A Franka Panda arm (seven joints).
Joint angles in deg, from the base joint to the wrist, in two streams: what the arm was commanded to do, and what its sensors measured. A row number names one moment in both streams.
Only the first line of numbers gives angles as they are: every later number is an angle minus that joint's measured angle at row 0.
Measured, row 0:
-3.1, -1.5, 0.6, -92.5, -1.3, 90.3, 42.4
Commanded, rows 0 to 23:
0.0, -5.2, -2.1, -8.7, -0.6, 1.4, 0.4
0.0, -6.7, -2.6, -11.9, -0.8, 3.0, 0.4
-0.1, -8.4, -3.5, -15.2, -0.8, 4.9, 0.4
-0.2, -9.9, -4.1, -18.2, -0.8, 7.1, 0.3
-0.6, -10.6, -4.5, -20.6, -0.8, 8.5, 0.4
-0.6, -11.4, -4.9, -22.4, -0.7, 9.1, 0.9
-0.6, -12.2, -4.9, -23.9, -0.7, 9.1, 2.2
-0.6, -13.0, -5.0, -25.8, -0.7, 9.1, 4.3
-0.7, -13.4, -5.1, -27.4, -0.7, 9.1, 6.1
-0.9, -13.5, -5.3, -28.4, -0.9, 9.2, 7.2
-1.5, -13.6, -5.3, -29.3, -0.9, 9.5, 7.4
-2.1, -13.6, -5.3, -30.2, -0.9, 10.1, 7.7
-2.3, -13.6, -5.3, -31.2, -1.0, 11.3, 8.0
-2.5, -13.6, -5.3, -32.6, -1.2, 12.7, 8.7
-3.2, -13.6, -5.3, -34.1, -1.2, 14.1, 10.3
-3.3, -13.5, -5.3, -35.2, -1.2, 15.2, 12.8
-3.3, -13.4, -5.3, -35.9, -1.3, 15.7, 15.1
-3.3, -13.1, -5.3, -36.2, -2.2, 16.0, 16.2
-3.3, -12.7, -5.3, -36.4, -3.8, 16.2, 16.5
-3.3, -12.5, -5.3, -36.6, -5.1, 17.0, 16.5
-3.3, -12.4, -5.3, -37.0, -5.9, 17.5, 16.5
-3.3, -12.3, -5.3, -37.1, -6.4, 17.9, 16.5
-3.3, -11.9, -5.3, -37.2, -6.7, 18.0, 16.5
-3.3, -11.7, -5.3, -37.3, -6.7, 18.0, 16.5
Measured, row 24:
-3.2, -12.0, -5.6, -36.6, -5.0, 16.7, 15.3
